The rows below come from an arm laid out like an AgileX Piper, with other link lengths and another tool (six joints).
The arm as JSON. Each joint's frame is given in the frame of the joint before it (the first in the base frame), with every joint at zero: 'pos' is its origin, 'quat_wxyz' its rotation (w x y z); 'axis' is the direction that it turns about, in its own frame. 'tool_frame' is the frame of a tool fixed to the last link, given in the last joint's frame.
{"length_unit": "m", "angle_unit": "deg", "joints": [
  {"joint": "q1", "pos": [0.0, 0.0, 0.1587], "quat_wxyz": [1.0, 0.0, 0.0, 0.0], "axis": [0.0, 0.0, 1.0]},
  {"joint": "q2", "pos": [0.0, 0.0, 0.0], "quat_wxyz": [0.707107, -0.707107, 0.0, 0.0], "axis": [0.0, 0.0, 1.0]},
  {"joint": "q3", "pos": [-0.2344, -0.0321, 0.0], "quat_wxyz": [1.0, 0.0, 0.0, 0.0], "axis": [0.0, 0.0, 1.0]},
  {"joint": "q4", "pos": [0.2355, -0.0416, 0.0], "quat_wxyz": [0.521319, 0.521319, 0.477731, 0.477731], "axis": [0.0, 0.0, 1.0]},
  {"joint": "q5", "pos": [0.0, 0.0, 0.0], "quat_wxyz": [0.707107, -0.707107, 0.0, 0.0], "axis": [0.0, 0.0, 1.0]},
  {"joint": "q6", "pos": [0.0, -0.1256, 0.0], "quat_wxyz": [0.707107, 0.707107, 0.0, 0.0], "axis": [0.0, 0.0, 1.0]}
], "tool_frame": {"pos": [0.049, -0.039, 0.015], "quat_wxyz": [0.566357, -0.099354, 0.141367, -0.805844]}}
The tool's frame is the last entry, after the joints.
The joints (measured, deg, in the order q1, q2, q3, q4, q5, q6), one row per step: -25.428 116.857 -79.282 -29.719 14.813 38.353; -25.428 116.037 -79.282 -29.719 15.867 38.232; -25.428 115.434 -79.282 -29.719 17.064 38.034; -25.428 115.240 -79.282 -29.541 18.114 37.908; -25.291 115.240 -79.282 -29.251 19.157 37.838; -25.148 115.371 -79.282 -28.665 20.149 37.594; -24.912 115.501 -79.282 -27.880 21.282 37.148; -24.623 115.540 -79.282 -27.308 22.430 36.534; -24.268 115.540 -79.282 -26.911 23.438 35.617; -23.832 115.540 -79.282 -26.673 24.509 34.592; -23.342 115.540 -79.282 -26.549 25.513 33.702; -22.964 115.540 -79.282 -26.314 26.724 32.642
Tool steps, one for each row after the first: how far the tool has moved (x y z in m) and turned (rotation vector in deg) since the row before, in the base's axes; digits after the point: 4 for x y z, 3 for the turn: -0.0021 -0.0003 0.0051 -0.279 0.256 -0.357; -0.0027 -0.0002 0.0036 -0.204 0.611 -0.366; -0.0026 0.0003 0.0007 0.135 0.752 -0.446; -0.0022 0.0014 -0.0008 0.338 0.857 -0.400; -0.0020 0.0018 -0.0017 0.528 0.899 -0.391; -0.0021 0.0026 -0.0018 0.608 1.044 -0.295; -0.0019 0.0024 -0.0009 0.334 1.126 0.006; -0.0014 0.0021 -0.0003 0.024 1.154 0.466; -0.0013 0.0022 -0.0001 -0.132 1.311 0.704; -0.0010 0.0024 0.0000 -0.162 1.234 0.747; -0.0019 0.0019 0.0000 -0.113 1.454 0.646
